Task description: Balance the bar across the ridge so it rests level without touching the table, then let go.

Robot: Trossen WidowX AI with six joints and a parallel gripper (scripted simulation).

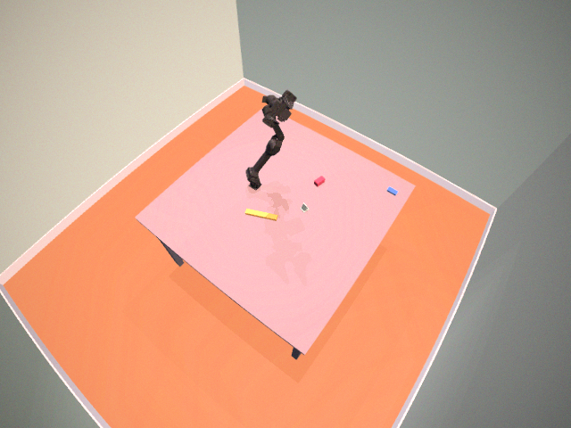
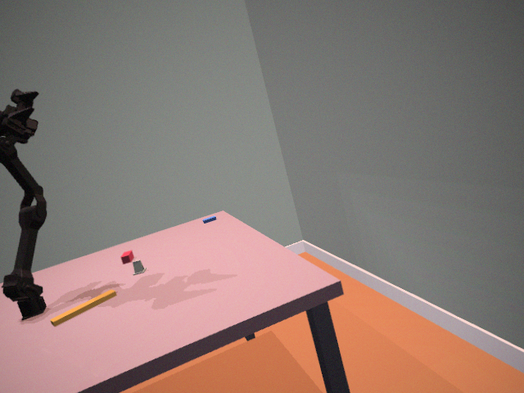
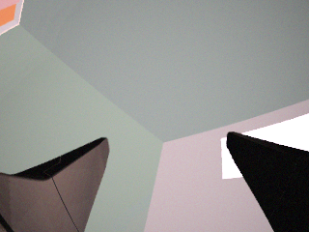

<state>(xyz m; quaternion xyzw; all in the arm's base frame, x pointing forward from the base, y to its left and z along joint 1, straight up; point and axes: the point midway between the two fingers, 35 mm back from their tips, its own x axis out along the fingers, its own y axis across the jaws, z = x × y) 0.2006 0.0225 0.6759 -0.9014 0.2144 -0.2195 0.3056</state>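
Right now my gripper tip is 50 mm past the yellow-orange bar, 160 mm to the left of it and 680 mm above it. Also, from my gripper tip: flat blue block: 510 mm ahead, 500 mm to the left, 680 mm below; then red block: 90 mm ahead, 260 mm to the left, 670 mm below.
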